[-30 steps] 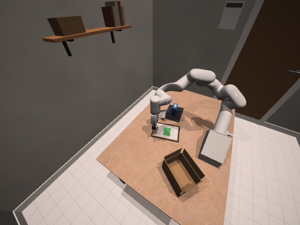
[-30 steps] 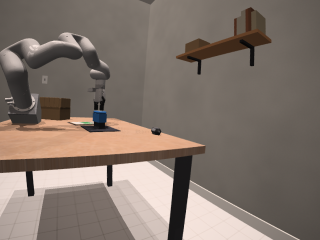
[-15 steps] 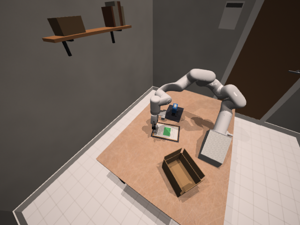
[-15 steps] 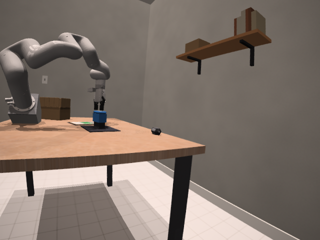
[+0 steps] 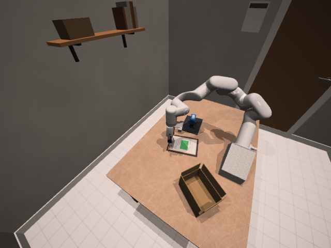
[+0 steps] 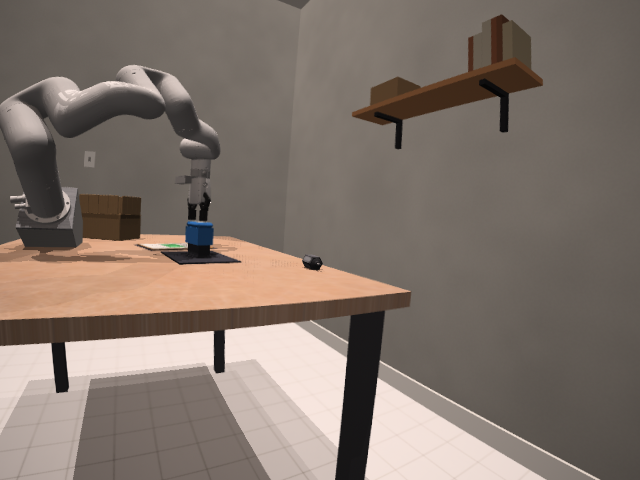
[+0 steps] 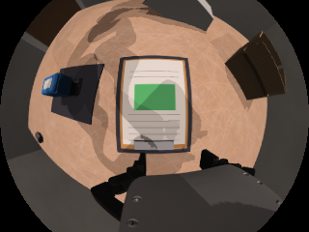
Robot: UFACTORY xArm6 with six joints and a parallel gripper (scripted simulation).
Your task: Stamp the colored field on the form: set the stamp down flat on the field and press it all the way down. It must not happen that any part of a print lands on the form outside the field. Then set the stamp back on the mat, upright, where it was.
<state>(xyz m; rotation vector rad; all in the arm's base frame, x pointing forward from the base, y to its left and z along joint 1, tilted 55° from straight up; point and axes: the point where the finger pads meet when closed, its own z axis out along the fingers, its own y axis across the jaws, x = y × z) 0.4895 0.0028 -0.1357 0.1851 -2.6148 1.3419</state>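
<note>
The blue stamp lies 80 mm behind my hand, 320 mm to the right of it and 50 mm below it. Also, from my hand: form (80 mm behind, 50 mm to the right, 100 mm below); then dark object (150 mm ahead, 570 mm to the right, 90 mm below); then dark mat (80 mm behind, 320 mm to the right, 100 mm below).
</note>
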